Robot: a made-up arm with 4 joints. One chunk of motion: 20 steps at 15 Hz.
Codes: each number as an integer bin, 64 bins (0 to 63) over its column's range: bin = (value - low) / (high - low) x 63, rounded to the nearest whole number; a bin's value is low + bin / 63 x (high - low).
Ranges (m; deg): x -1.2..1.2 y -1.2..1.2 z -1.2..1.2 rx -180..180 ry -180..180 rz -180..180
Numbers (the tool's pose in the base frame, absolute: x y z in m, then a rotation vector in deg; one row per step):
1: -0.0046 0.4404 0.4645 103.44 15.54 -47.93
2: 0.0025 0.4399 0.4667 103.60 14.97 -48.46
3: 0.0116 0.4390 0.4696 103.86 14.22 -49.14
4: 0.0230 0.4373 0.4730 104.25 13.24 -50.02
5: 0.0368 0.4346 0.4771 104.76 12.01 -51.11
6: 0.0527 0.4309 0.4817 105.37 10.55 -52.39
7: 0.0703 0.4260 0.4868 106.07 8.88 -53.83
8: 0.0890 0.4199 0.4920 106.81 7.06 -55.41
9: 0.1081 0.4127 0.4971 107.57 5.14 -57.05
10: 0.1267 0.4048 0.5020 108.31 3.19 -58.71
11: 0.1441 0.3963 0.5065 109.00 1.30 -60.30
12: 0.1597 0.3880 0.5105 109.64 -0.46 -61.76
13: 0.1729 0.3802 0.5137 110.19 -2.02 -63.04
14: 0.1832 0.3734 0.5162 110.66 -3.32 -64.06
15: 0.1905 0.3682 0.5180 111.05 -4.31 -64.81
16: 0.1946 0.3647 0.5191 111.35 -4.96 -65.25
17: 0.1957 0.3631 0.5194 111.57 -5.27 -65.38
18: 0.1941 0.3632 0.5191 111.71 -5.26 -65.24
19: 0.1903 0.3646 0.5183 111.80 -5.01 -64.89
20: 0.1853 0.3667 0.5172 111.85 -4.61 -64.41
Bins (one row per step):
1: 31 43 44 50 34 23
2: 32 43 44 50 34 23
3: 32 43 44 50 34 23
4: 32 43 44 50 34 23
5: 32 43 44 50 34 23
6: 33 43 44 50 33 22
7: 33 43 44 50 33 22
8: 34 43 44 50 33 22
9: 34 42 45 50 32 22
10: 35 42 45 50 32 21
11: 35 42 45 51 32 21
12: 36 42 45 51 31 21
13: 36 41 45 51 31 20
14: 36 41 45 51 31 20
15: 37 41 45 51 31 20
16: 37 41 45 51 31 20
17: 37 41 45 51 31 20
18: 37 41 45 51 31 20
19: 36 41 45 51 31 20
20: 36 41 45 51 31 20

